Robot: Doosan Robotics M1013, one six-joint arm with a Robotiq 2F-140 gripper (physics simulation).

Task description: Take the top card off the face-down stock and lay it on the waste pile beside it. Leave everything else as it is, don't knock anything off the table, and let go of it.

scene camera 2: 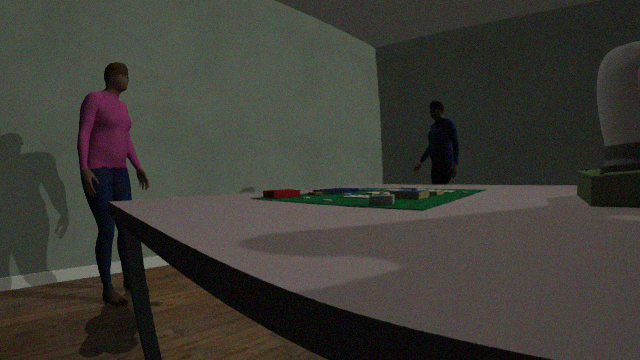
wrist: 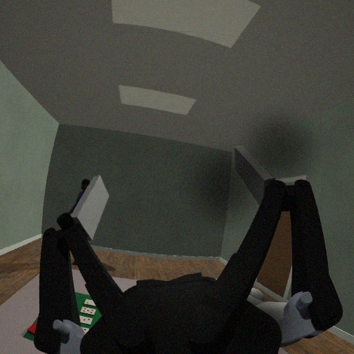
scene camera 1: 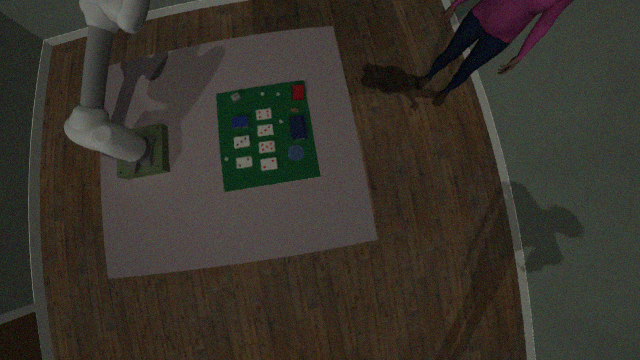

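Seen in the pictures: arm's base, origin of the base link: (scene camera 1: 139, 151).
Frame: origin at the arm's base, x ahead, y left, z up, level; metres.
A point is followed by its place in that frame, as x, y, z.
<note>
The face-down stock (scene camera 1: 240, 121) (scene camera 2: 410, 194) is a small blue-topped pile on the green mat (scene camera 1: 285, 175) @[0.839, -0.127, -0.072] (scene camera 2: 420, 204) @[0.451, 0.303, -0.072]. Beside it lies a face-up card with black pips, the waste pile (scene camera 1: 241, 142) @[0.586, 0.058, -0.060]; another face-up card (scene camera 1: 244, 162) @[0.607, -0.055, -0.069] lies further along the same row. A second row of face-up cards with red pips (scene camera 1: 265, 130) @[0.718, 0.131, -0.067] (wrist: 88, 310) runs alongside. My gripper (wrist: 167, 172) is open and empty, with its fingers wide apart. In the wrist view it points across the room, away from the cards. It does not show in the scene camera views.
The mat also bears a red box (scene camera 1: 298, 92) @[0.902, 0.364, -0.052] (scene camera 2: 281, 193) @[0.866, 0.389, -0.059], a dark blue rectangle (scene camera 1: 298, 127) @[0.906, 0.147, -0.059], a blue disc (scene camera 1: 296, 153) @[0.898, -0.003, -0.067], a grey block (scene camera 1: 235, 96) @[0.532, 0.337, -0.047] (scene camera 2: 381, 200) @[0.516, 0.357, -0.062] and small white pieces. The arm's green base (scene camera 1: 159, 150) @[0.121, 0.004, -0.009] stands on the table (scene camera 1: 300, 215) @[0.923, -0.345, -0.074]. Two people stand beyond the table.
</note>
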